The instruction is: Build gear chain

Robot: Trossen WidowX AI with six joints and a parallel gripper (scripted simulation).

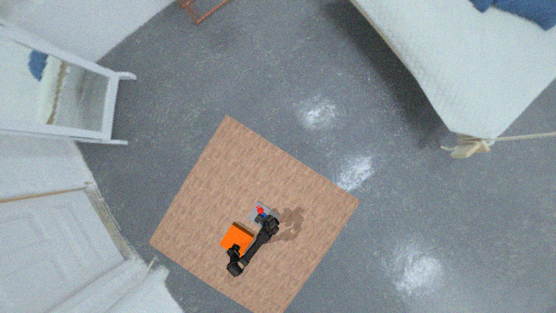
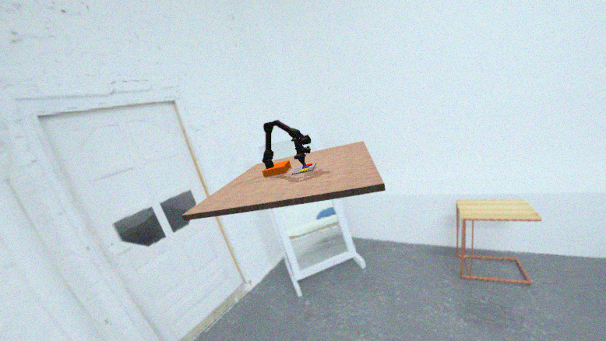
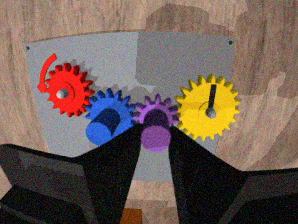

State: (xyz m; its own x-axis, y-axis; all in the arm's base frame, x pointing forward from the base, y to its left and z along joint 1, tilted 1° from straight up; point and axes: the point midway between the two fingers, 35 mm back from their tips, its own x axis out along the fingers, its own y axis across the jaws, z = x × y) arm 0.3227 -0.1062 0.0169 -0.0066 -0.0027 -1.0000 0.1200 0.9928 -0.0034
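The purple gear lies 10 mm below my gripper tip. From my gripper tip the other things lie so: yellow gear 50 mm to the right, 30 mm below; then red arrow 40 mm ahead, 110 mm to the left, 40 mm below; then blue gear 40 mm to the left, 20 mm below.
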